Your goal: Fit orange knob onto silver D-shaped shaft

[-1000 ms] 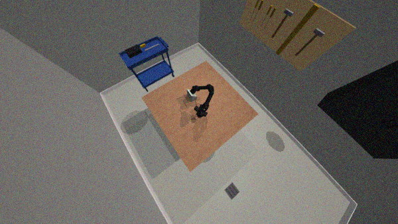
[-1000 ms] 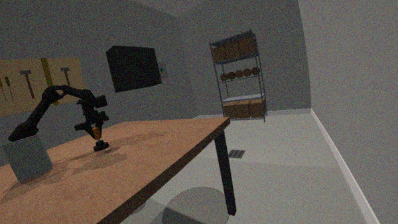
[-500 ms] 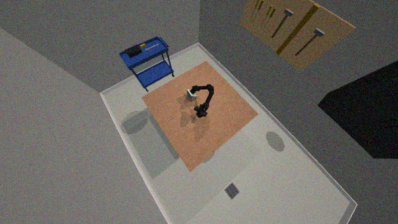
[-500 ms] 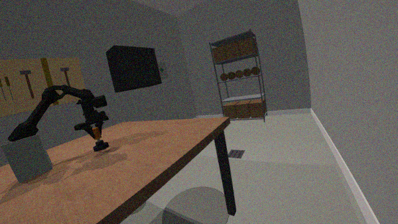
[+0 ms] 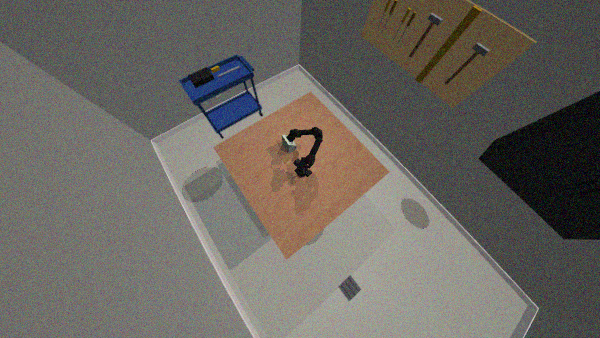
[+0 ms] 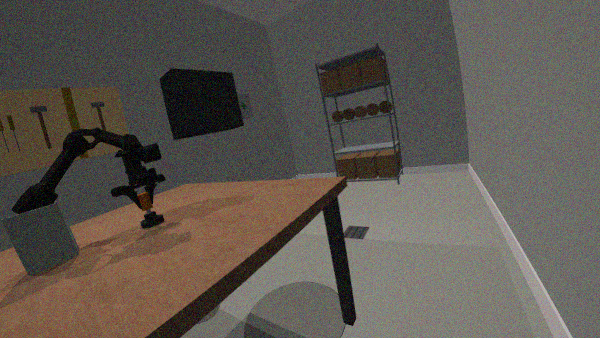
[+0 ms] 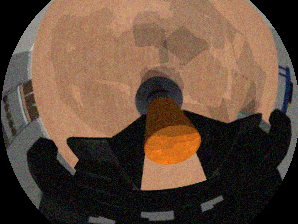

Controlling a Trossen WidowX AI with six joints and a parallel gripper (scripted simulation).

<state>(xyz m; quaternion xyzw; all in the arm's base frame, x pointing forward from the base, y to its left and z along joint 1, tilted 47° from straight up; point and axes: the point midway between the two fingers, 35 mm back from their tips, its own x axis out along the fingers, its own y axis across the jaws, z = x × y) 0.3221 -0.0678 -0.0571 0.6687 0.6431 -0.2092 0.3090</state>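
The orange knob is 3 cm above my gripper tip. From my gripper tip the other things lie so: dark round pedestal (4 cm below).
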